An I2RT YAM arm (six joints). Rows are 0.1 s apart.
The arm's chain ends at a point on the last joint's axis. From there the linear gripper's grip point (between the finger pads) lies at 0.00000 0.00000 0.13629 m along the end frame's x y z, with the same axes.
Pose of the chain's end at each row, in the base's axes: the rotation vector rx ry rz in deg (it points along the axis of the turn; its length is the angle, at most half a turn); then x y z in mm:
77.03, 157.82, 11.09, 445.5, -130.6, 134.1
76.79, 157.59, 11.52, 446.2, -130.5, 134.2
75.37, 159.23, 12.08, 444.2, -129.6, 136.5
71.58, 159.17, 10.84, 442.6, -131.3, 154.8
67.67, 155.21, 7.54, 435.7, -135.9, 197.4
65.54, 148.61, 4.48, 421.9, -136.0, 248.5
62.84, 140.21, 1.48, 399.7, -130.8, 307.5
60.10, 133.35, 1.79, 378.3, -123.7, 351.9
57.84, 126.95, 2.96, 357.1, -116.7, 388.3
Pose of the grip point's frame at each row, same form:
77.03, 157.82, 11.09, 461.6, -119.4, -0.8
76.79, 157.59, 11.52, 463.2, -119.0, -0.5
75.37, 159.23, 12.08, 459.5, -116.3, 1.7
71.58, 159.17, 10.84, 460.6, -120.9, 20.1
67.67, 155.21, 7.54, 463.3, -134.8, 63.9
65.54, 148.61, 4.48, 462.4, -145.8, 118.7
62.84, 140.21, 1.48, 455.9, -153.3, 185.4
60.10, 133.35, 1.79, 448.5, -152.0, 238.6
57.84, 126.95, 2.96, 439.7, -148.7, 284.7

